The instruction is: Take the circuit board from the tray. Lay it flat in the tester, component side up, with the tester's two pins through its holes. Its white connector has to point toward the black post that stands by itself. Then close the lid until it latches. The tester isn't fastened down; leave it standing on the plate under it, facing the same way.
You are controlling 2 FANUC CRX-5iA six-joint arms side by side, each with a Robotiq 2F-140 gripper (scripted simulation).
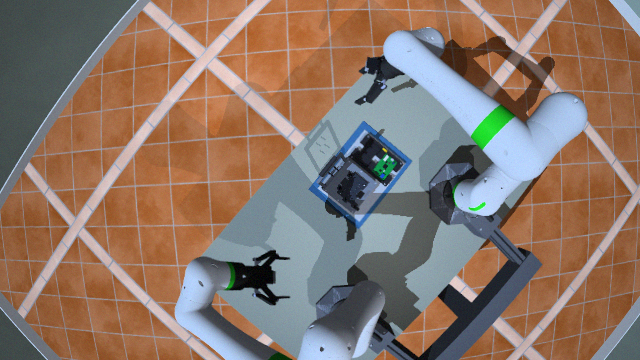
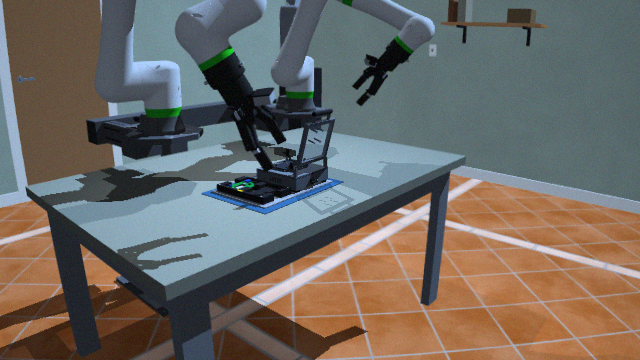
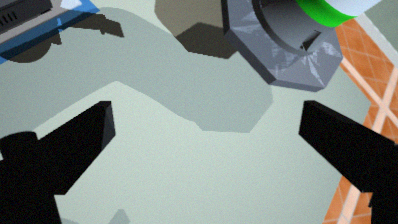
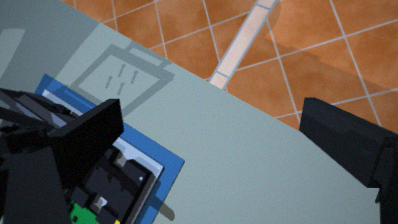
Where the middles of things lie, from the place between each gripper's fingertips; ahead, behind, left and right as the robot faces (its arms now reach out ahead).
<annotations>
Right now the black tray (image 2: 264,193) is 20 mm ahead of my left hand (image 1: 287,277), 600 mm to the right of it and 260 mm below it. Round my left hand: clear lid (image 2: 316,136) (150 mm ahead, 420 mm to the right, 100 mm below).
I see my right gripper (image 2: 276,155) 140 mm past the clear lid, 330 mm to the right of it and 30 mm above it. Round my right hand: black tray: 270 mm behind, 150 mm to the left, 190 mm below.
</annotations>
